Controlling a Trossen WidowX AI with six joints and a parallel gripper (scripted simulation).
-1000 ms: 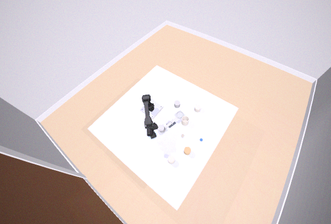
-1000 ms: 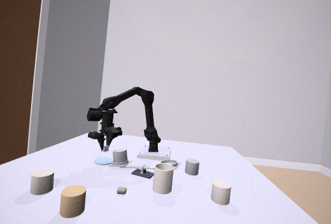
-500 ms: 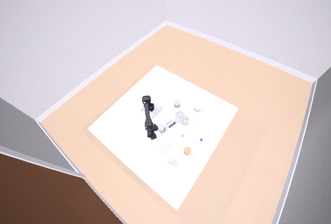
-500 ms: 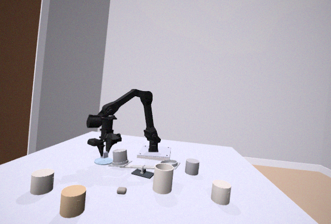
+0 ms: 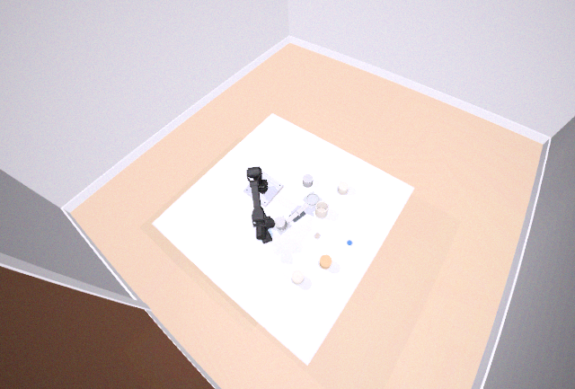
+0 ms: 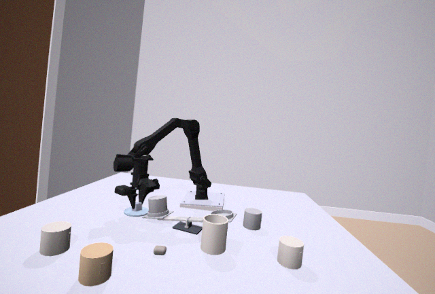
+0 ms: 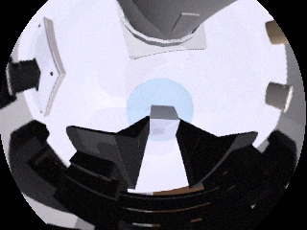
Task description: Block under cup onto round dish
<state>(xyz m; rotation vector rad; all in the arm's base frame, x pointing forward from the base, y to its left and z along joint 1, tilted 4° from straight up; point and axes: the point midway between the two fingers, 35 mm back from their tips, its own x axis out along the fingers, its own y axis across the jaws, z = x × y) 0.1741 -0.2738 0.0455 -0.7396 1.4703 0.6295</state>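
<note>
The pale block lies 1 cm above my gripper tip. Also, from my gripper tip: light blue round dish (1 cm below); small lump (30 cm ahead, 14 cm to the left, 1 cm below); orange cylinder (43 cm ahead, 2 cm to the left, 2 cm above).
</note>
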